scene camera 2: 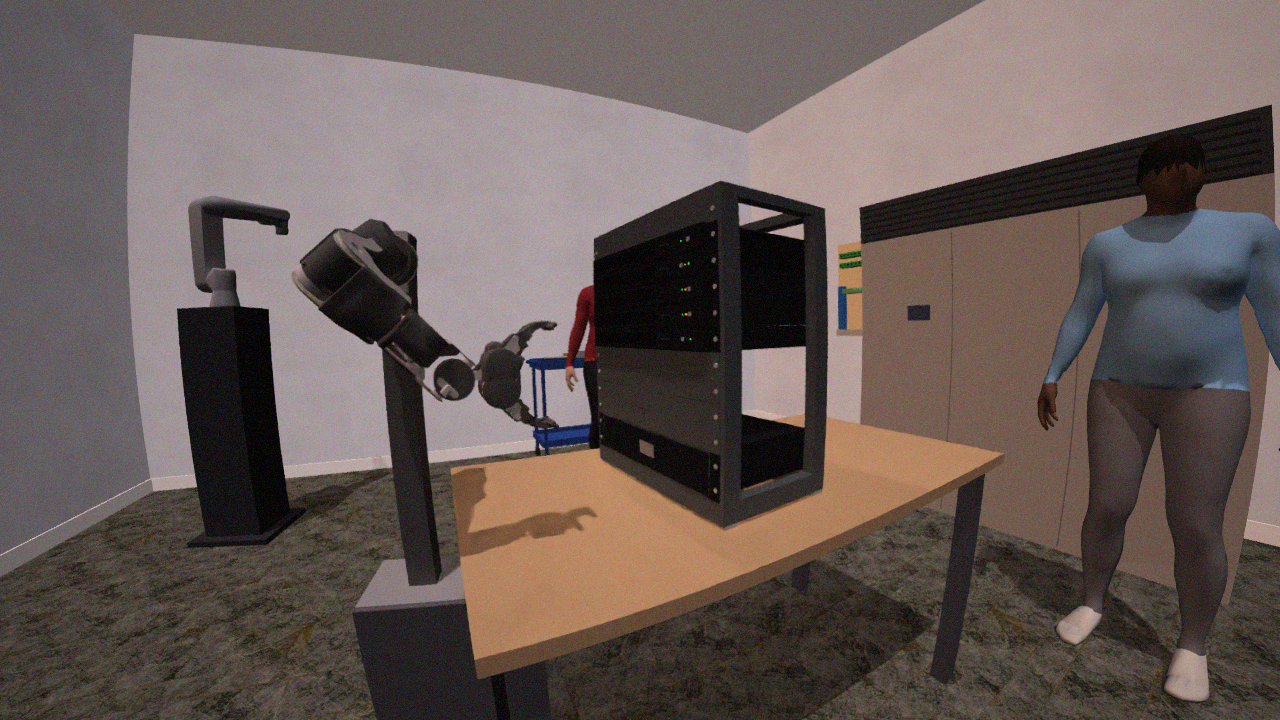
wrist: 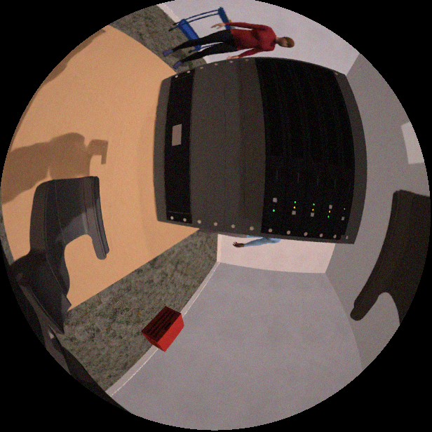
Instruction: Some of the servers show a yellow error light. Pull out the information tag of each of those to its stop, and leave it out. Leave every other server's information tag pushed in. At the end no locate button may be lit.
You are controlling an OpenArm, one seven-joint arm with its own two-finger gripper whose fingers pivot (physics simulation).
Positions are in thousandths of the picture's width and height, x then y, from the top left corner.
Labels:
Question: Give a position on a rack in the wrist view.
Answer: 515,300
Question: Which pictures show my gripper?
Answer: Scene camera 2 and the wrist view: all of them.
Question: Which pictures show the rack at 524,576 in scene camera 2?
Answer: Scene camera 2 and the wrist view: all of them.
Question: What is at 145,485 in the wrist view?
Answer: My gripper.

